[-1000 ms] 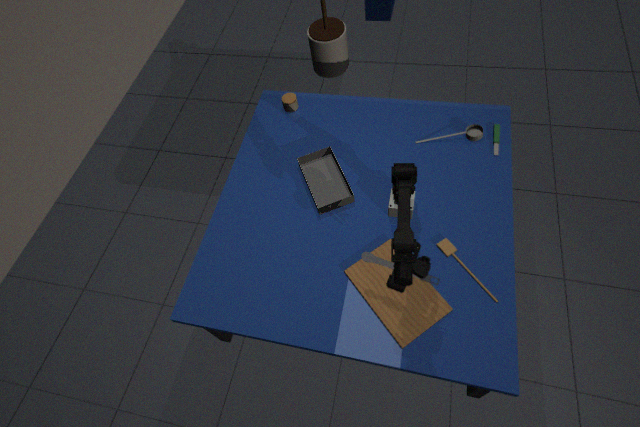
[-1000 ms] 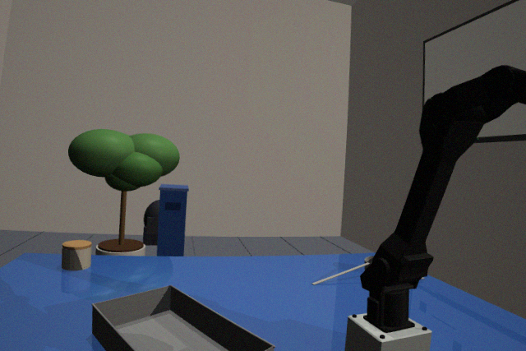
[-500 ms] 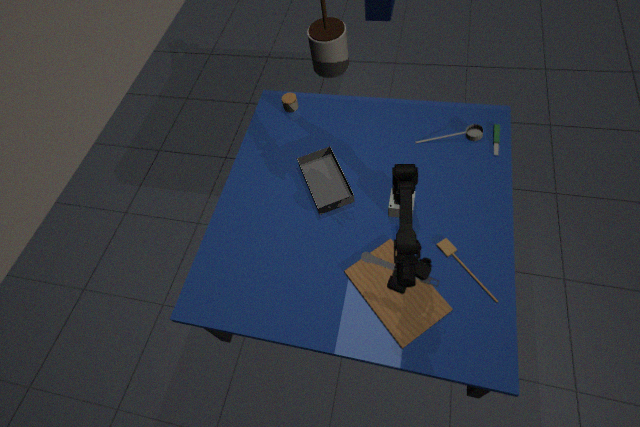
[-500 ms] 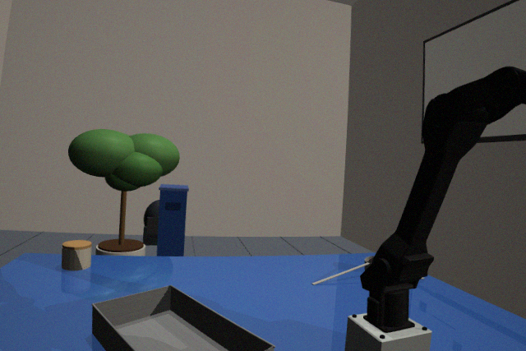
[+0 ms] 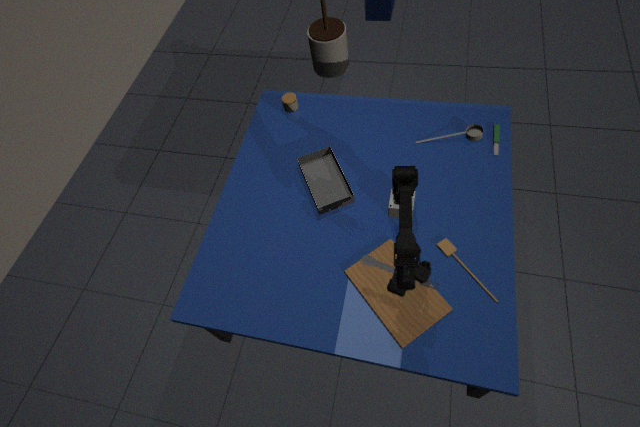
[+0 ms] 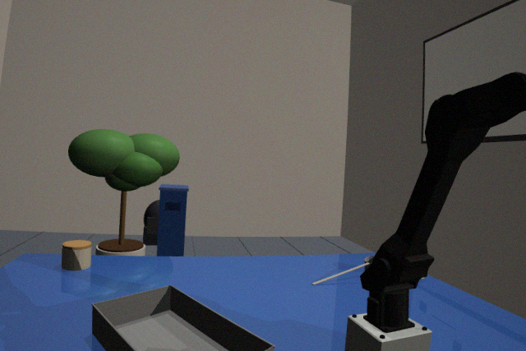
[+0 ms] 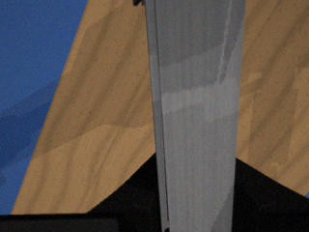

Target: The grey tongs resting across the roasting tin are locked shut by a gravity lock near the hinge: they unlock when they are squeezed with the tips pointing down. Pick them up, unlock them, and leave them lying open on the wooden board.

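Right now the wooden board is 20 mm ahead of my gripper tip, 10 mm to the left of it and 100 mm below it. Round my gripper tip: cork-topped cup (660 mm ahead, 930 mm to the right, 70 mm below); then grey roasting tin (380 mm ahead, 460 mm to the right, 80 mm below).
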